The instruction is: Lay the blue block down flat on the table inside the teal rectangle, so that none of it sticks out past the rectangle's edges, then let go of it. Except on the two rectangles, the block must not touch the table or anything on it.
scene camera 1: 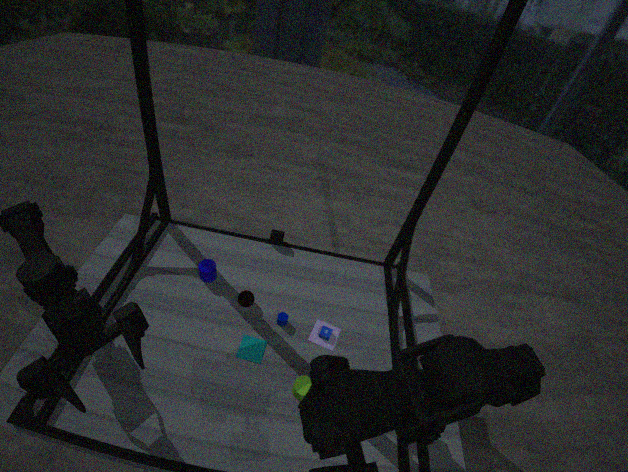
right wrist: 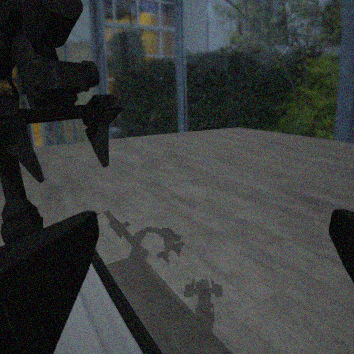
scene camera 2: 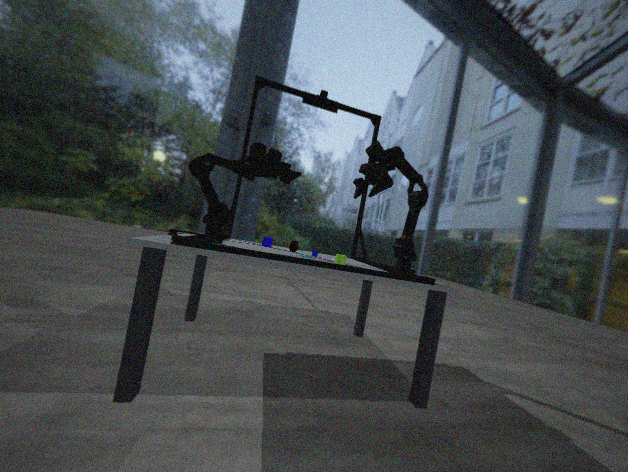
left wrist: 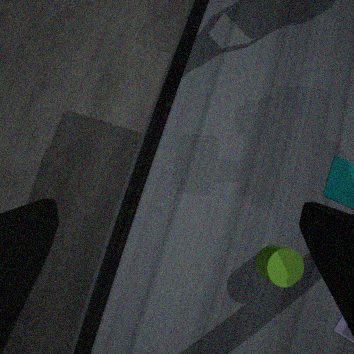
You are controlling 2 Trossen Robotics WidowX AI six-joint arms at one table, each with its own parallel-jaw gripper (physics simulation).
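Places are measured from the left arm's base along level axes (x back, y right, z up), in centimetres.
Pixels of known places: left gripper, fingertip midpoint: [scene camera 1: 305,437] [right wrist: 76,172] [scene camera 2: 361,197] [left wrist: 181,212]; right gripper, fingertip midpoint: [scene camera 1: 114,389] [right wrist: 214,222] [scene camera 2: 296,170]; left arm's base, link origin: [scene camera 1: 410,429] [scene camera 2: 402,271]; right arm's base, link origin: [scene camera 2: 211,237].
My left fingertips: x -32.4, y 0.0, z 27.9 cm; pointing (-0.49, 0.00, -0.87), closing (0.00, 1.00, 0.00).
For each thing: its top centre in the pictures, then the offset to it from my left fingertips. "pt": a spot on its surface instead.
- small blue block, top centre: [scene camera 1: 326,331] dx +16.7, dy +30.8, dz -27.9 cm
- pale lilac rectangle, surface spot: [scene camera 1: 315,335] pt dx +13.7, dy +30.8, dz -29.7 cm
- teal rectangle, surface spot: [left wrist: 342,183] [scene camera 1: 252,351] pt dx -5.0, dy +27.5, dz -29.7 cm
- small blue cylinder, top centre: [scene camera 1: 283,316] [scene camera 2: 315,250] dx +4.4, dy +36.3, dz -26.7 cm
- dark round object, top centre: [scene camera 1: 246,294] [scene camera 2: 294,243] dx -6.0, dy +43.6, dz -24.8 cm
- larger blue cylinder, top centre: [scene camera 1: 207,265] [scene camera 2: 268,237] dx -17.8, dy +54.6, dz -24.4 cm
- green cylinder, top centre: [left wrist: 285,267] [scene camera 1: 304,385] [scene camera 2: 341,254] dx +6.9, dy +15.3, dz -25.4 cm
The small blue block [scene camera 1: 325,332] lies on the pale lilac rectangle [scene camera 1: 315,335] in scene camera 1; a corner of this rectangle [left wrist: 343,329] shows in the left wrist view, the block does not. The teal rectangle [scene camera 1: 251,349] [left wrist: 342,183] lies bare, to the left of the lilac one in scene camera 1. My left gripper [scene camera 2: 364,194] [left wrist: 181,212] [right wrist: 76,172] is open and empty, high above the table, pointing downward; its fingers are hidden in scene camera 1. My right gripper [scene camera 1: 113,388] [scene camera 2: 294,176] [right wrist: 214,222] is open and empty, high above the table's left part, away from the block.
A small blue cylinder [scene camera 1: 282,318] [scene camera 2: 314,253] stands between the rectangles, towards the back. A dark round object [scene camera 1: 245,298] [scene camera 2: 293,246] and a larger blue cylinder [scene camera 1: 207,270] [scene camera 2: 267,242] stand farther left. A green cylinder [scene camera 1: 301,387] [left wrist: 285,267] [scene camera 2: 340,259] stands near the left arm. Black frame posts rise at the sides.
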